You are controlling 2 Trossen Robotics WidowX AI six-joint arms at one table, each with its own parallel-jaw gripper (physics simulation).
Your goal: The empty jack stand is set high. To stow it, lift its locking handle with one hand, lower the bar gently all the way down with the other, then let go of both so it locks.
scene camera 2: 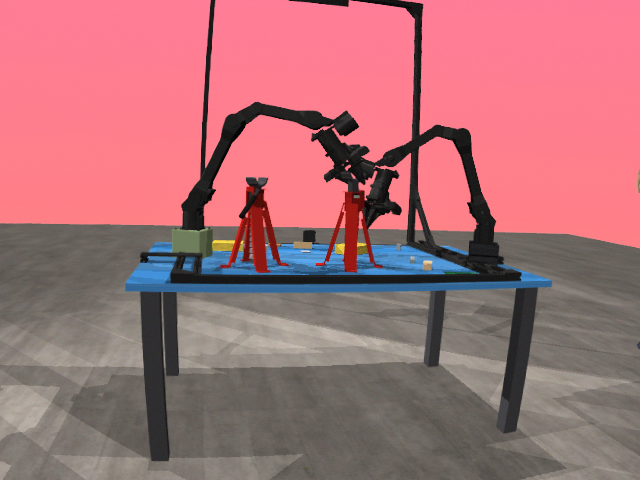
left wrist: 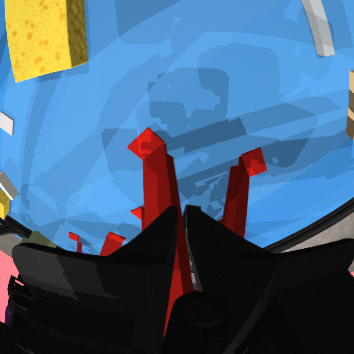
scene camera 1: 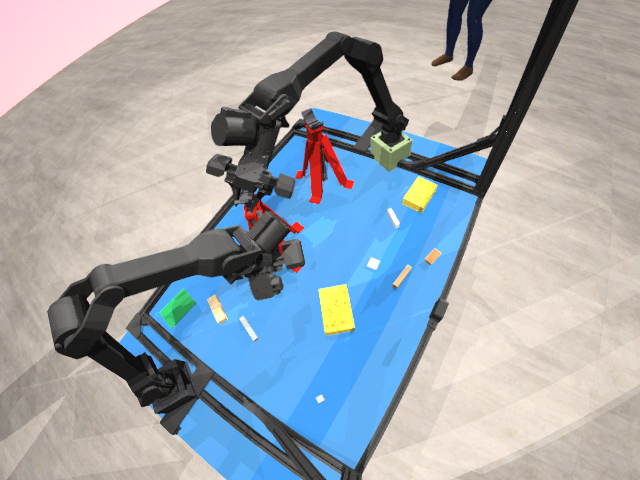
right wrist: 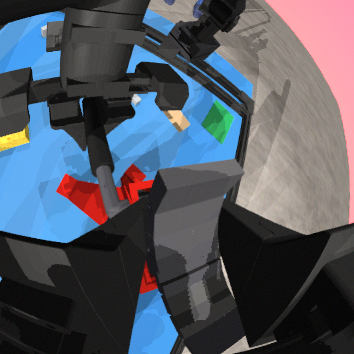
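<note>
The jack stand stands upright on red legs. In scene camera 2 a short grey length of bar shows above its column. My right gripper is shut on the saddle at the bar's top, one finger on each side. The locking handle, a black grip on a grey rod, sticks out from the column. My left gripper is shut on the handle, whose round end shows between the fingers. In scene camera 1 both sets of fingertips are mostly hidden.
A second red jack stand stands beside the held one. Yellow sponges, a green block, wooden pieces and white pieces lie on the blue table. Black rails edge it.
</note>
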